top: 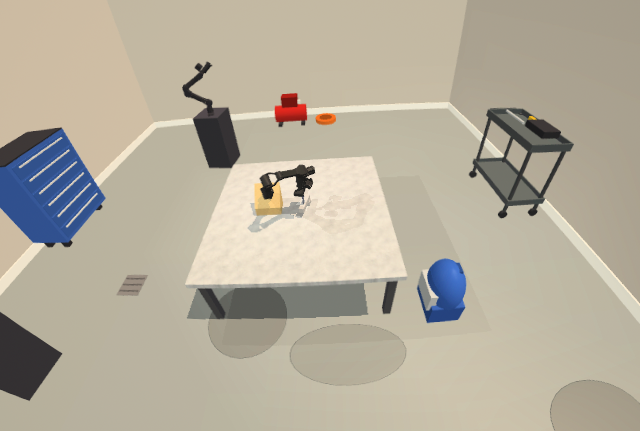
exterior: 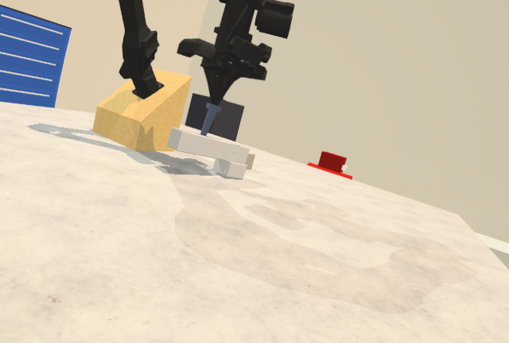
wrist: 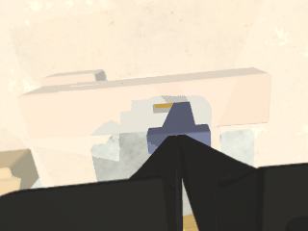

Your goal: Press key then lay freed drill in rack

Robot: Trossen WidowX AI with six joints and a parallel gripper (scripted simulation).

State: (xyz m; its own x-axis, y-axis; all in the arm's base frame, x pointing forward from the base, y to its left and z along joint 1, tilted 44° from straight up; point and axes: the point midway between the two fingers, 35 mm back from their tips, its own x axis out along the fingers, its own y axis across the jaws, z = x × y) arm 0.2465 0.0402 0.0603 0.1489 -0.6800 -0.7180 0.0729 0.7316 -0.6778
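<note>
My gripper tip is now 30 mm above the bluish key. Also, from my gripper tip: grey block (20 mm to the left, 90 mm below).
</note>
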